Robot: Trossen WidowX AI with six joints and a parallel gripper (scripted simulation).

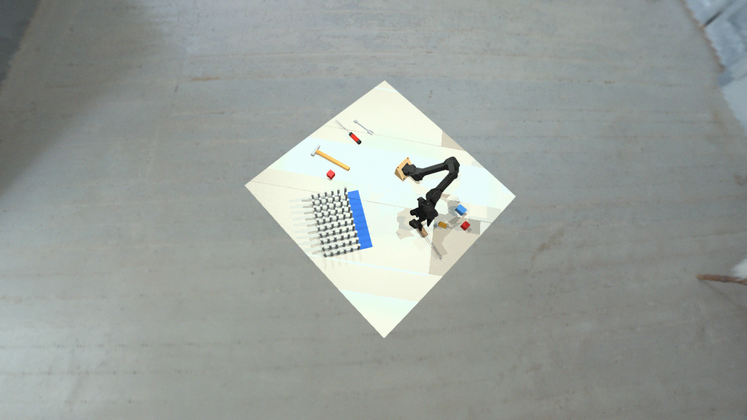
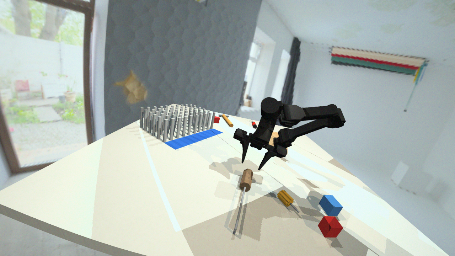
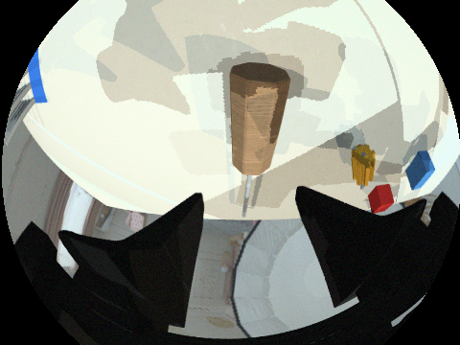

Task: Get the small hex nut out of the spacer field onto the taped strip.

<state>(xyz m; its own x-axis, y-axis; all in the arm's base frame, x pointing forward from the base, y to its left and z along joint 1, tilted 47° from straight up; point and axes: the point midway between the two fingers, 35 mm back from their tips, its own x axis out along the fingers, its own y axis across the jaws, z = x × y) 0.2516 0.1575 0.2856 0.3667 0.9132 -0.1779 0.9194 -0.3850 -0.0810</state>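
The hook tool is 30 mm ahead of my gripper tip, 90 mm to the left of it and 60 mm below it. The rest, counted from my gripper tip: blue taped strip: 190 mm ahead, 360 mm to the right, 80 mm below; yellow-handled screwdriver: 120 mm behind, 90 mm to the left, 60 mm below; blue cube: 280 mm behind, 120 mm to the left, 60 mm below.
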